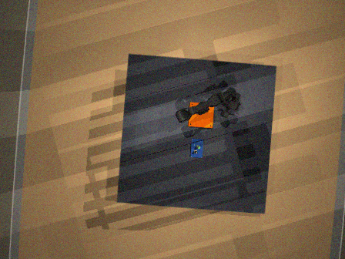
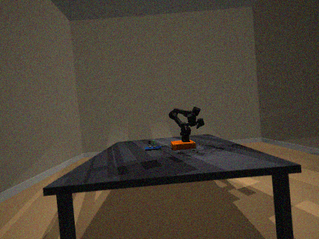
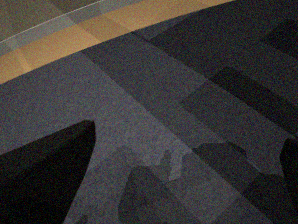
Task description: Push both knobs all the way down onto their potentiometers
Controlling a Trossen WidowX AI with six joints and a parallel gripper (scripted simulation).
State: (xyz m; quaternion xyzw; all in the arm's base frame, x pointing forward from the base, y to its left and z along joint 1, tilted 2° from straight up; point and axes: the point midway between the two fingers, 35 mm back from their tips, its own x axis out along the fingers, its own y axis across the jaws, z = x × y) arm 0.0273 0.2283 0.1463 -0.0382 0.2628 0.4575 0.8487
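The green knob is 290 mm to the right of my gripper tip, 260 mm ahead of it and 110 mm below it.
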